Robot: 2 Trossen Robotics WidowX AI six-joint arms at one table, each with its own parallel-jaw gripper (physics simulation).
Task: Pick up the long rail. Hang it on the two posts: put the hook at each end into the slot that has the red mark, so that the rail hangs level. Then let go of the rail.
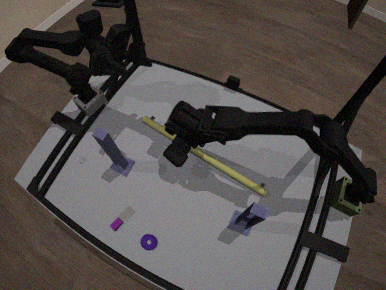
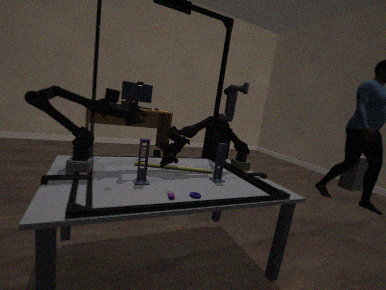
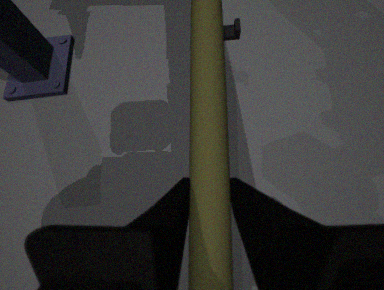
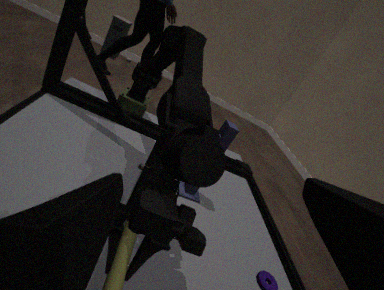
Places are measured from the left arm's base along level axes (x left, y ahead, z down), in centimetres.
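Pixels of known places: left gripper, fingertip midpoint: [image 1: 177, 140] [image 2: 160, 166] [image 3: 209, 184] [image 4: 116, 276]; right gripper, fingertip midpoint: [image 1: 140, 69] [image 2: 146, 118] [image 4: 214, 185]; left arm's base at its link origin: [image 1: 352, 194] [image 2: 241, 160] [image 4: 136, 96]; right arm's base at its link origin: [image 1: 87, 95] [image 2: 80, 158].
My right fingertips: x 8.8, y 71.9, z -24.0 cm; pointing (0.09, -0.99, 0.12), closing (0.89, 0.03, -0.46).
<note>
Ahead of a thing's pixels: the offset from my right fingertips to its top centre. "spot": to the spot under its first point.
The long yellow rail @(dy -19.4, dx +1.3, dz +23.9 cm) [image 1: 225, 168] [image 2: 187, 168] [image 3: 207, 100] [image 4: 119, 260] is nearly level, low at the table behind the posts; whether it touches the table is unclear. A small dark hook @(spot: dy +1.9, dx -1.3, dz +26.0 cm) [image 3: 232, 31] sticks out from its side. My left gripper [image 2: 165, 164] [image 3: 209, 184] is shut on the rail near its middle. My right gripper [image 2: 140, 120] is open, empty and raised, away from the rail. The left-hand purple-grey post @(dy +2.6, dx +17.4, dz +8.2 cm) [image 1: 112, 152] [image 2: 143, 162] and the right-hand post @(dy -40.4, dx +14.9, dz +8.2 cm) [image 1: 247, 220] [image 2: 219, 162] stand upright. The red marks cannot be made out.
A purple ring @(dy -19.3, dx +34.0, dz +28.8 cm) [image 1: 143, 242] [image 2: 191, 195] and a magenta block @(dy -8.1, dx +32.5, dz +28.1 cm) [image 1: 117, 224] [image 2: 171, 195] lie in front of the posts. A small pale ring lies left of the left-hand post. Black frame beams [image 2: 175, 205] edge the table.
</note>
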